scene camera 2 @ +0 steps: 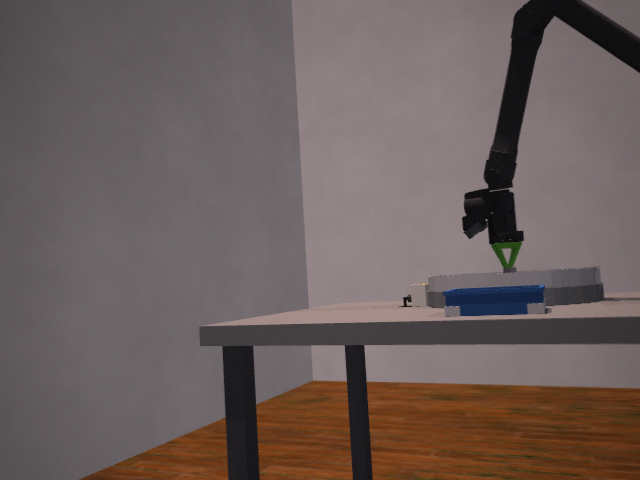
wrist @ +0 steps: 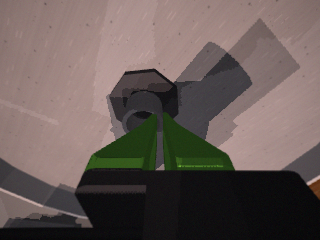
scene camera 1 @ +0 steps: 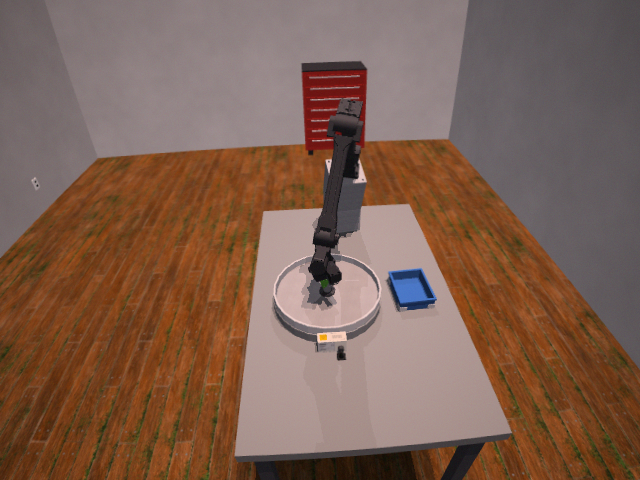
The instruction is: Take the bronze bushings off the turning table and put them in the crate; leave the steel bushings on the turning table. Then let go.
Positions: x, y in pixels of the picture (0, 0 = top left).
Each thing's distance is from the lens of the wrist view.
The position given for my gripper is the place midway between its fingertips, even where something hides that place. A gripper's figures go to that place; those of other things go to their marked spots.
my gripper (wrist: 160, 119): 13 cm
round grey turning table (wrist: 237, 81): 16 cm
